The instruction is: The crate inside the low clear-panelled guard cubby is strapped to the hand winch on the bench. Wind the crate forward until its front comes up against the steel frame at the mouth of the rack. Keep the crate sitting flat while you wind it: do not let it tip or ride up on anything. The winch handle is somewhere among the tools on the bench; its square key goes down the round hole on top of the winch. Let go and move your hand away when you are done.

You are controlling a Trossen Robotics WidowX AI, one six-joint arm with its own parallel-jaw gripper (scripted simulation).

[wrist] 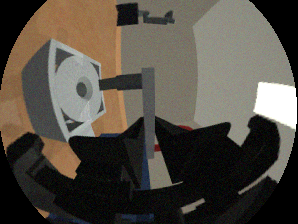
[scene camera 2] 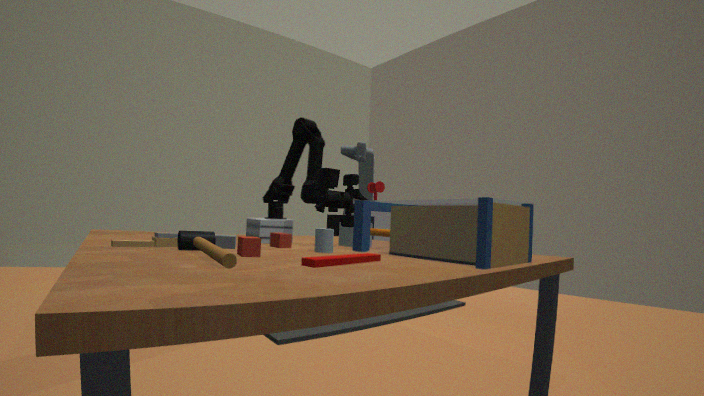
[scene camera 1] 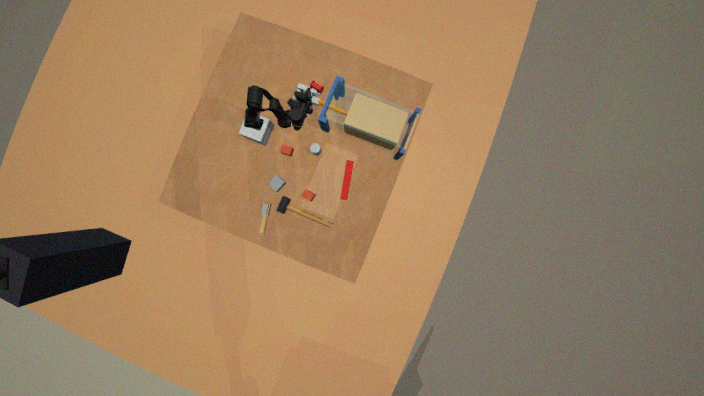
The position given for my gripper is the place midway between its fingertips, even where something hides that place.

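Note:
Scene camera 2 shows me a mallet (scene camera 2: 187,240) and a red bar (scene camera 2: 318,261), and with them a clear-panelled cubby (scene camera 2: 484,232) and my gripper (scene camera 2: 366,202). In the wrist view I find my gripper (wrist: 148,119) again. The red bar is out of frame in the wrist view, and the mallet is out of frame in the wrist view too.

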